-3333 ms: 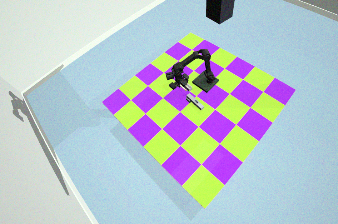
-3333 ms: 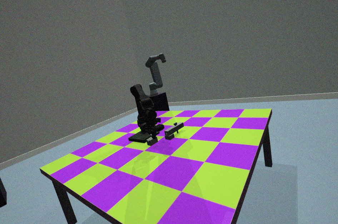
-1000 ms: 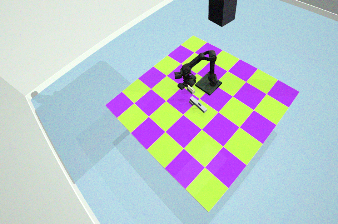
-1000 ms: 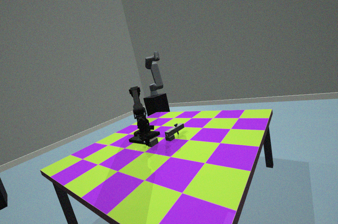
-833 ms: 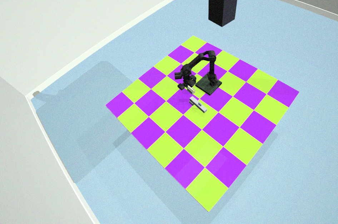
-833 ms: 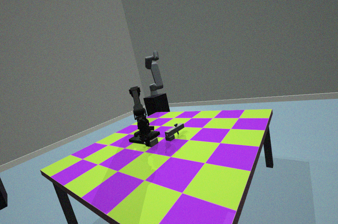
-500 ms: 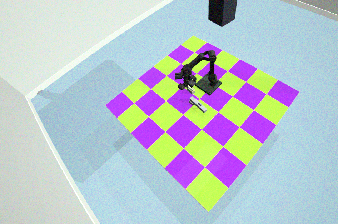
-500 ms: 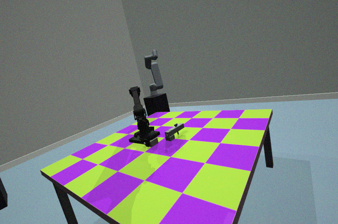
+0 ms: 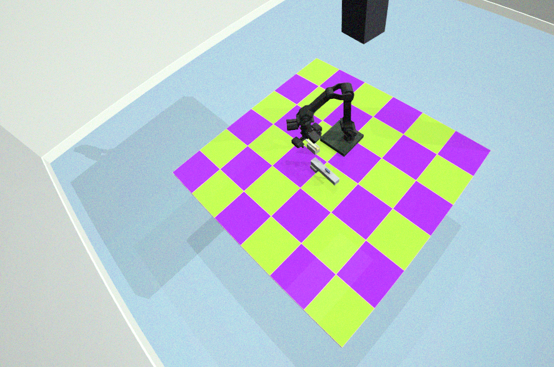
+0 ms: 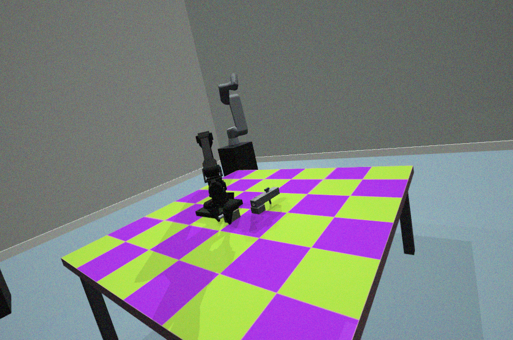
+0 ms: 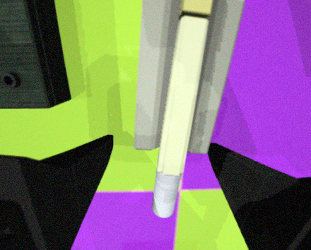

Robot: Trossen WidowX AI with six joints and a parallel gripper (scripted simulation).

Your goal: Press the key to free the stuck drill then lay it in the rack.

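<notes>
Right now my gripper tip is 4 cm to the right of the drill and 4 cm below it. Round my gripper tip: grey grooved rack (5 cm to the left, 1 cm above); then dark key (7 cm ahead, 24 cm to the left, 5 cm above); then grey holder block (7 cm ahead, 22 cm to the left, 3 cm above).
</notes>
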